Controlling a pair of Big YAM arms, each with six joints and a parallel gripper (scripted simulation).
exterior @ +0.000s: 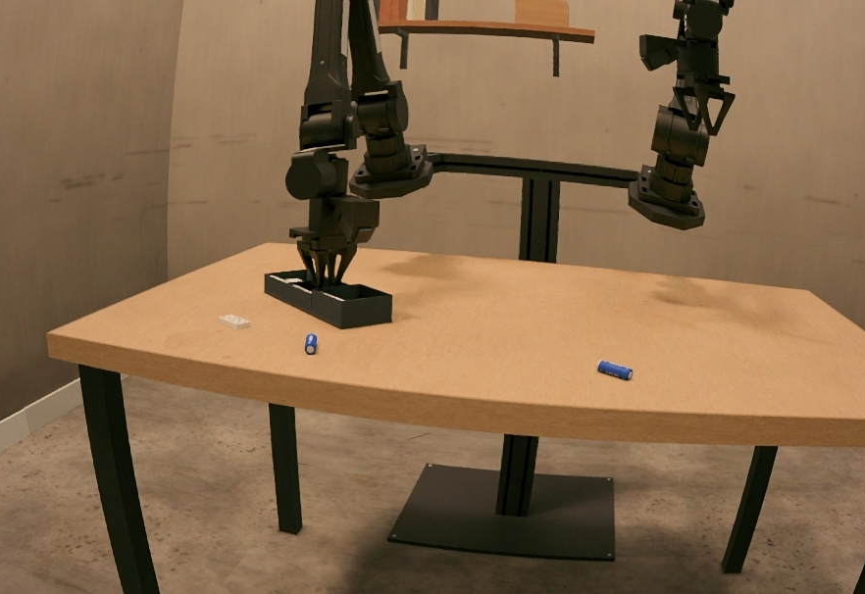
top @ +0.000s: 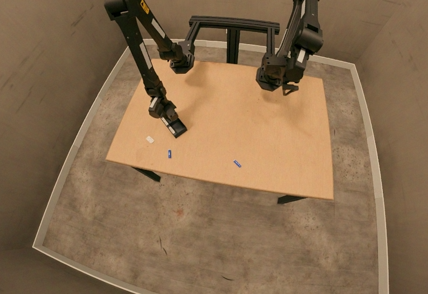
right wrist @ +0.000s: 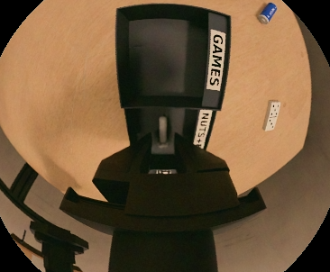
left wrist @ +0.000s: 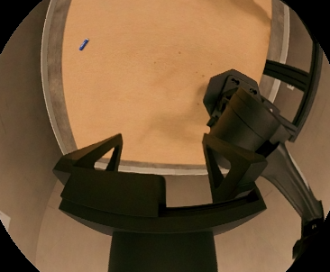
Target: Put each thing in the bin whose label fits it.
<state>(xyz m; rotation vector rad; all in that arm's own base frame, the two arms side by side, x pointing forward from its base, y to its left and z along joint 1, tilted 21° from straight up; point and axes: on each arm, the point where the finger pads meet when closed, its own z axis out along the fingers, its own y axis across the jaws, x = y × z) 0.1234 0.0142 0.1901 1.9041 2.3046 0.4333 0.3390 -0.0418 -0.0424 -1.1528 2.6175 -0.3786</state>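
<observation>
My right hand is 1 cm short of the black bin tray and 1 cm above it. Round my right hand: green die: 12 cm to the right, 8 cm behind, 2 cm below; eraser: 7 cm to the right, 5 cm behind, 1 cm below; white bolt: 1 cm below.
</observation>
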